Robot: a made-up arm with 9 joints. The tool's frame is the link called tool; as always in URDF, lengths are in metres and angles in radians.
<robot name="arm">
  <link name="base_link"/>
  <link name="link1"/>
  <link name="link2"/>
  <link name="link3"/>
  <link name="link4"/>
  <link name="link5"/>
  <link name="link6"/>
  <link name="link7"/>
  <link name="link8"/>
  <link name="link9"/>
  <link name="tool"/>
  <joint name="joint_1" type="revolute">
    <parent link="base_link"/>
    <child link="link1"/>
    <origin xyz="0 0 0.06"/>
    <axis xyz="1 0 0"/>
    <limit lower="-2.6" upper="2.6" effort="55" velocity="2.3"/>
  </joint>
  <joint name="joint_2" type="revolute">
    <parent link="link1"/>
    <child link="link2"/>
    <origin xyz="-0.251 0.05 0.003"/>
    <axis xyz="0 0 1"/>
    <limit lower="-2.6" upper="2.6" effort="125" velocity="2.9"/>
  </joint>
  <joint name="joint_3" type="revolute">
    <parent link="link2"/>
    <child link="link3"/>
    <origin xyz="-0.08 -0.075 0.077"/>
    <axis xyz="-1 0 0"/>
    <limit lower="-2.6" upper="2.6" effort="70" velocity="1.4"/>
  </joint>
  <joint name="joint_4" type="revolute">
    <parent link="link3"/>
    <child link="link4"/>
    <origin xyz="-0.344 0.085 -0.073"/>
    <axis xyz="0 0 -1"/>
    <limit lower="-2.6" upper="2.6" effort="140" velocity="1.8"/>
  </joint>
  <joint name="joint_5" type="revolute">
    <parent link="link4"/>
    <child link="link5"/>
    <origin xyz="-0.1 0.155 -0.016"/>
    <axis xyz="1 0 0"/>
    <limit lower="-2.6" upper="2.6" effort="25" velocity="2.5"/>
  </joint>
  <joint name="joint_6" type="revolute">
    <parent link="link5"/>
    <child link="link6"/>
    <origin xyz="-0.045 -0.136 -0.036"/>
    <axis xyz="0 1 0"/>
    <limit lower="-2.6" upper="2.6" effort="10" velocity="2.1"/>
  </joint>
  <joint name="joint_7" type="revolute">
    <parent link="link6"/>
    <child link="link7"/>
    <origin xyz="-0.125 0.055 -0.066"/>
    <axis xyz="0 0 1"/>
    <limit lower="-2.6" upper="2.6" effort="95" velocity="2"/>
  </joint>
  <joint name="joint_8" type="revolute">
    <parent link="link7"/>
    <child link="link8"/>
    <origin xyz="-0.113 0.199 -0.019"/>
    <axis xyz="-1 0 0"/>
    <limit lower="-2.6" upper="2.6" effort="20" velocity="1.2"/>
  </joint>
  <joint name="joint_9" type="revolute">
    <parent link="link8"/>
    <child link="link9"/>
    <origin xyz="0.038 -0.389 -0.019"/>
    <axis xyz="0 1 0"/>
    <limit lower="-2.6" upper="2.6" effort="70" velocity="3.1"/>
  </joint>
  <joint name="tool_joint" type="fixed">
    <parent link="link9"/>
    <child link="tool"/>
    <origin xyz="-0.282 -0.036 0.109"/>
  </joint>
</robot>
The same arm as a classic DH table. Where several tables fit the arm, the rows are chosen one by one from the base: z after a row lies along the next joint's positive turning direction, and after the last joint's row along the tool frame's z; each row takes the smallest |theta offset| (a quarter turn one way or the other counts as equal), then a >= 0, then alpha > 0; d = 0 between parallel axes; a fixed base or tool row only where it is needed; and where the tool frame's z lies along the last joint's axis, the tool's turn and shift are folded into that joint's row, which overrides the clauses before.
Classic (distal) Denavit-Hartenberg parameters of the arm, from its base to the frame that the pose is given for. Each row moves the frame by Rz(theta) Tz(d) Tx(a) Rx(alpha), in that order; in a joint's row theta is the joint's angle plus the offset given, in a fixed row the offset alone. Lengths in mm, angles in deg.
base (fixed): d 60; theta0 90; a 0; alpha 90
joint_1: d -251; theta0 0; a 50; alpha -90
joint_2: d 80; theta0 0; a -75; alpha -90
joint_3: d 424; theta0 0; a 85; alpha -90
joint_4: d 89; theta0 0; a 155; alpha -90
joint_5: d -145; theta0 -90; a 36; alpha -90
joint_6: d -81; theta0 90; a 125; alpha -90
joint_7: d -85; theta0 -90; a 199; alpha -90
joint_8: d 75; theta0 90; a 19; alpha 90
joint_9: d -425; theta0 90; a 282; alpha -90
tool (fixed): d 109; theta0 180; a 0; alpha 0
Joint limits (deg, base to tool): -148.97..148.97 -148.97..148.97 -148.97..148.97 -148.97..148.97 -148.97..148.97 -148.97..148.97 -148.97..148.97 -148.97..148.97 -148.97..148.97

